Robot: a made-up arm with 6 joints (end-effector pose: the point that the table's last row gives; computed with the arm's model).
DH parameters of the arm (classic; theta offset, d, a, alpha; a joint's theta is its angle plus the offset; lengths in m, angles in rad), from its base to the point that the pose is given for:
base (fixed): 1.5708 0.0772 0 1.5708
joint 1: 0 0.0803 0.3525 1.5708
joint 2: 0 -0.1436 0.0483 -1.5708
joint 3: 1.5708 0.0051 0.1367 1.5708
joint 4: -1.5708 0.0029 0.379 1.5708
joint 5: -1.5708 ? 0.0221 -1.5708
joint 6: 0 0.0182 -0.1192 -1.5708
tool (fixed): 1.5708 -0.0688 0 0
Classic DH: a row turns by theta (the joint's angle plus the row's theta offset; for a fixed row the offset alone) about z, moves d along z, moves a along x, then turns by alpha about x.
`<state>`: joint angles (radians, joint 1 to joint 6).
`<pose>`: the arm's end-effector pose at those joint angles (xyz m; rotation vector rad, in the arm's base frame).
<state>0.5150 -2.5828 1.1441 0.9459 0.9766 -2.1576</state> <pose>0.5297 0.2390 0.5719 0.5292 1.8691 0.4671</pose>
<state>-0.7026 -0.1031 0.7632 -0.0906 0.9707 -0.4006</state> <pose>-0.2048 0.4689 -0.2038 0.4421 -0.1689 -0.8885</pose>
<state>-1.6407 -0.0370 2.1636 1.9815 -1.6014 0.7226</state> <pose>-0.0850 -0.2254 0.2336 1.4229 0.6243 1.6131</pose>
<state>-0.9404 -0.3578 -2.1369 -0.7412 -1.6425 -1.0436</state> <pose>-0.0557 0.3158 0.2087 -2.3623 2.0267 0.0236</pose>
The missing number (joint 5, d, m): 0.2495
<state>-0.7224 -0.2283 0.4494 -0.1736 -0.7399 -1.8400</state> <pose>-0.2953 0.3187 -0.0689 1.4278 0.8629 0.5862</pose>
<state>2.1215 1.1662 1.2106 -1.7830 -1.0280 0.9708</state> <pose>0.4315 -0.0615 0.0387 -0.1766 1.0593 -1.4247</pose>
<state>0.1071 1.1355 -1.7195 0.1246 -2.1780 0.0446</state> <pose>-0.1840 0.7274 0.3843 0.2887 1.6943 0.7919</pose>
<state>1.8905 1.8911 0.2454 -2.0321 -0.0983 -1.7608</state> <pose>0.0956 -0.0006 0.1213 0.9473 -1.1223 -1.1774</pose>
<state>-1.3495 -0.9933 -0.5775 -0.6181 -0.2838 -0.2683</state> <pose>0.0258 -0.1573 -0.1374 -1.1630 0.4592 1.6639</pose>
